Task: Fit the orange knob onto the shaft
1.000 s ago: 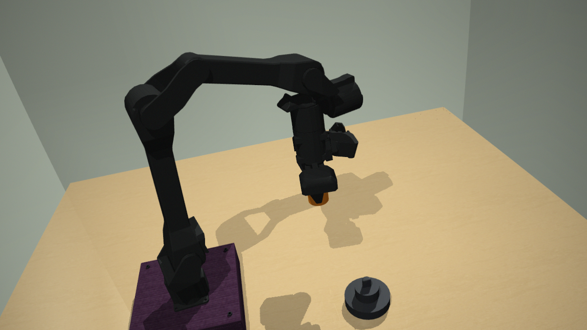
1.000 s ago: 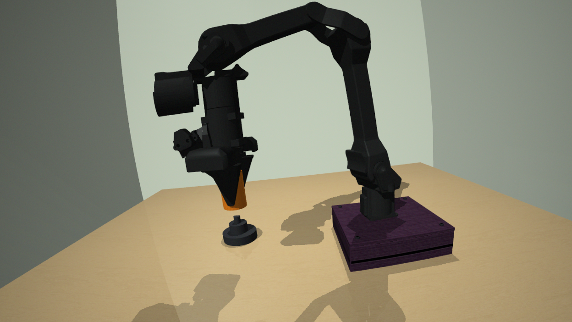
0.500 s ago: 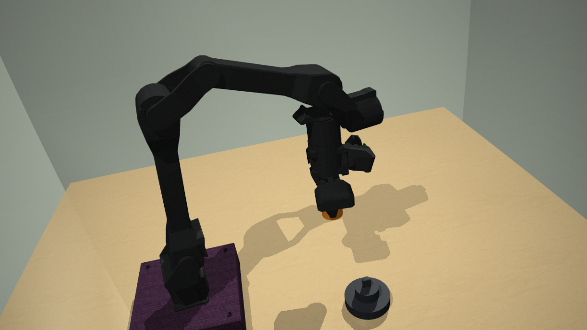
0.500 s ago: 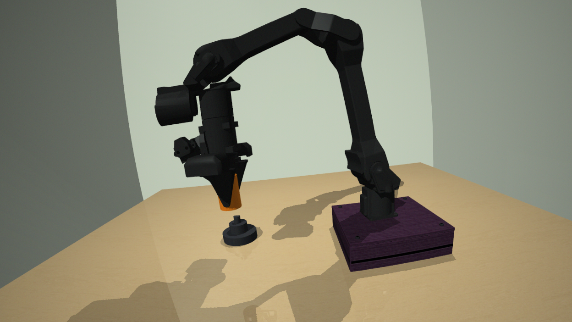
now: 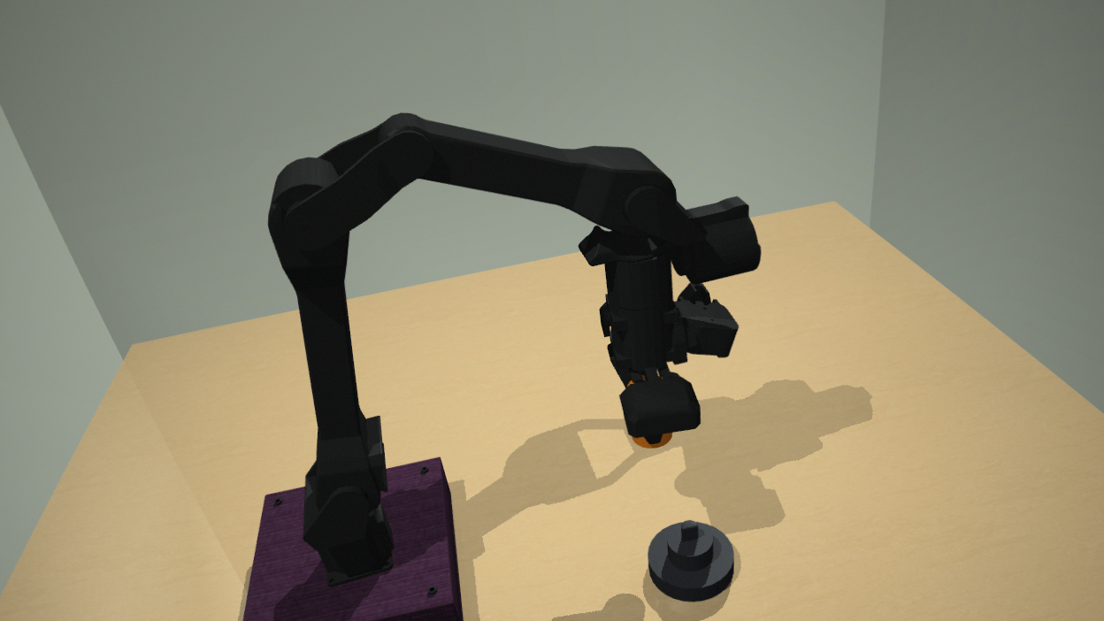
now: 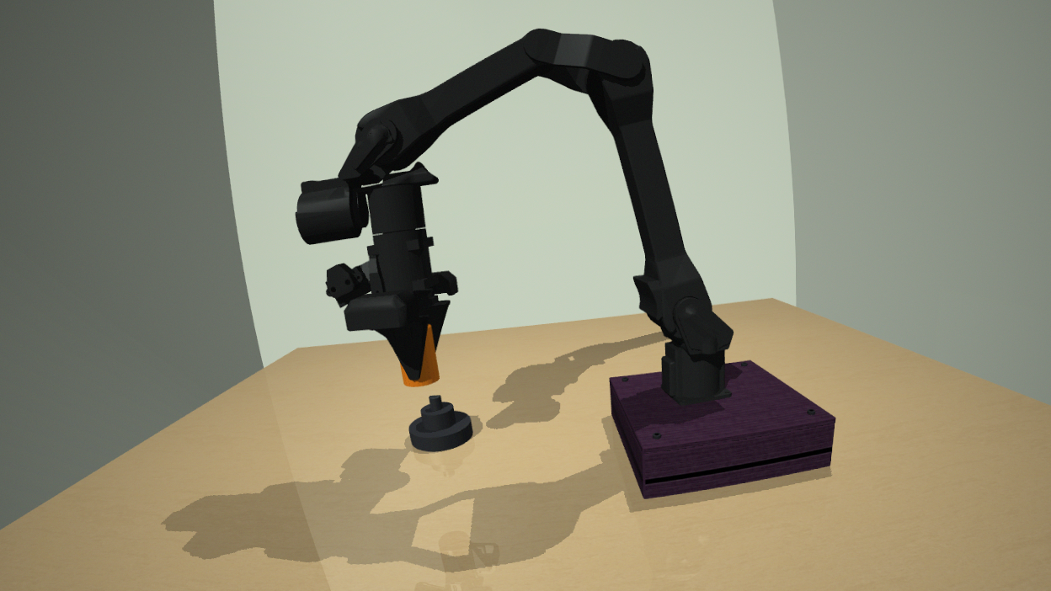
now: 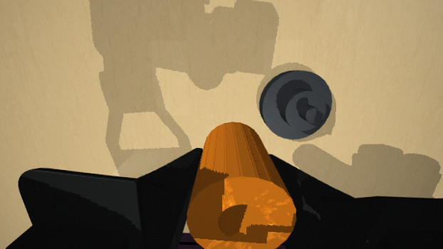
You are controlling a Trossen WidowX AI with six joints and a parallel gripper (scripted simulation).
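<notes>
The round pedestal is 80 mm to the right of my gripper tip and 90 mm below it. From my gripper tip the other things lie so: orange knob 20 mm above.
</notes>
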